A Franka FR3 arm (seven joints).
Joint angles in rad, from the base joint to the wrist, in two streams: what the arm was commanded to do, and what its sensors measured. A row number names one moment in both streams.
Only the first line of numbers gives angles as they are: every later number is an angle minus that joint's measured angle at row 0.
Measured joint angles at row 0:
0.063 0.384 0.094 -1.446 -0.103 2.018 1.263
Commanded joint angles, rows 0 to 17:
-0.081 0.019 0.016 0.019 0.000 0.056 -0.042
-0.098 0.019 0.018 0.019 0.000 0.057 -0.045
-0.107 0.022 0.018 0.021 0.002 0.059 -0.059
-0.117 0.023 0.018 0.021 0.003 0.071 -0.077
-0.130 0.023 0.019 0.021 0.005 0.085 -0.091
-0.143 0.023 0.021 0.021 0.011 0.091 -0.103
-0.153 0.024 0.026 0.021 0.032 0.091 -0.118
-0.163 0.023 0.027 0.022 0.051 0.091 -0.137
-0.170 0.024 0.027 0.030 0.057 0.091 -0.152
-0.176 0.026 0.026 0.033 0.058 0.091 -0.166
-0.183 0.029 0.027 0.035 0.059 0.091 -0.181
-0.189 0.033 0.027 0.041 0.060 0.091 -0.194
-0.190 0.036 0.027 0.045 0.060 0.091 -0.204
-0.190 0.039 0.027 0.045 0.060 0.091 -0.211
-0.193 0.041 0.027 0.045 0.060 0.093 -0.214
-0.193 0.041 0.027 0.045 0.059 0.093 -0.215
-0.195 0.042 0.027 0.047 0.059 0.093 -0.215
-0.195 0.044 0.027 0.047 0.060 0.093 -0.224
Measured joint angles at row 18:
-0.168 0.016 0.009 0.019 0.043 0.075 -0.178
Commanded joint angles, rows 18 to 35:
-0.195 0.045 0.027 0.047 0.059 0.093 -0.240
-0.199 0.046 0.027 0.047 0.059 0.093 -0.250
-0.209 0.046 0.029 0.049 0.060 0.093 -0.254
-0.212 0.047 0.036 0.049 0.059 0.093 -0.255
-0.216 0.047 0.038 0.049 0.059 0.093 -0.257
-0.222 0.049 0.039 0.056 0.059 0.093 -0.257
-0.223 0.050 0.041 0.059 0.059 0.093 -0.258
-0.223 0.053 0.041 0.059 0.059 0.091 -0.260
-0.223 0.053 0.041 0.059 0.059 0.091 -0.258
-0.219 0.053 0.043 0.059 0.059 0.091 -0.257
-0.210 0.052 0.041 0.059 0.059 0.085 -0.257
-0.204 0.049 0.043 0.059 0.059 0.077 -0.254
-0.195 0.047 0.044 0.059 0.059 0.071 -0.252
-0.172 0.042 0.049 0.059 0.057 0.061 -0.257
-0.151 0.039 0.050 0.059 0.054 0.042 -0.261
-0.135 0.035 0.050 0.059 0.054 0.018 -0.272
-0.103 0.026 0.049 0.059 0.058 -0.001 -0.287
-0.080 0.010 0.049 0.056 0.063 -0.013 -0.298
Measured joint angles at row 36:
-0.146 0.029 0.052 0.038 0.045 0.044 -0.248
